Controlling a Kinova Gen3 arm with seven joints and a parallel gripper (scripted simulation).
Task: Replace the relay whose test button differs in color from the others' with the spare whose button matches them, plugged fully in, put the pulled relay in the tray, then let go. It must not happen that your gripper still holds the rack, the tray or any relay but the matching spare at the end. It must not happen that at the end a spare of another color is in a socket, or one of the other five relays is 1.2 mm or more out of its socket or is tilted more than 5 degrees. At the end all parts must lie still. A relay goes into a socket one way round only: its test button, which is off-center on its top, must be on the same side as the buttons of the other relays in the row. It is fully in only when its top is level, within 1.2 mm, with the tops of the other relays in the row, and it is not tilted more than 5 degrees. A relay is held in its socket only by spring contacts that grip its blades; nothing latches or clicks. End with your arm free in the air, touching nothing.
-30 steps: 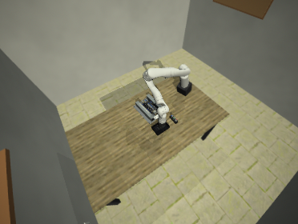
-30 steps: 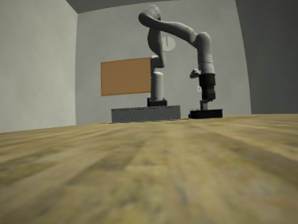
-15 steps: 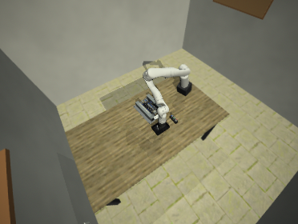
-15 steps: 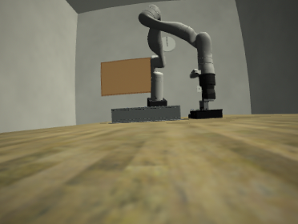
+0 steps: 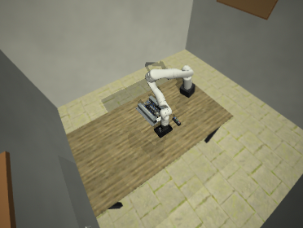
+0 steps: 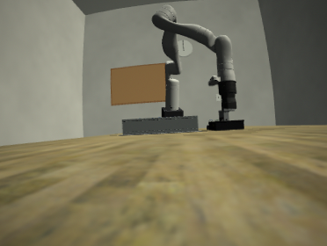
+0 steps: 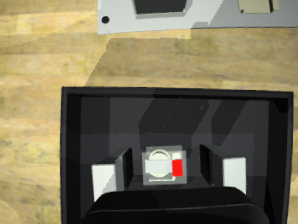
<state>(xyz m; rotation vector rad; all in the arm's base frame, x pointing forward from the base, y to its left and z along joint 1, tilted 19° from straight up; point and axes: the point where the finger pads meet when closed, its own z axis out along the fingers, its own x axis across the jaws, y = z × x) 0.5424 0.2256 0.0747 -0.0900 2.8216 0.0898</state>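
My gripper is now 1 cm past the black tray and 2 cm above it. The rest, counted from my hand: spare relay (19 cm behind, 1 cm to the left, 1 cm below).
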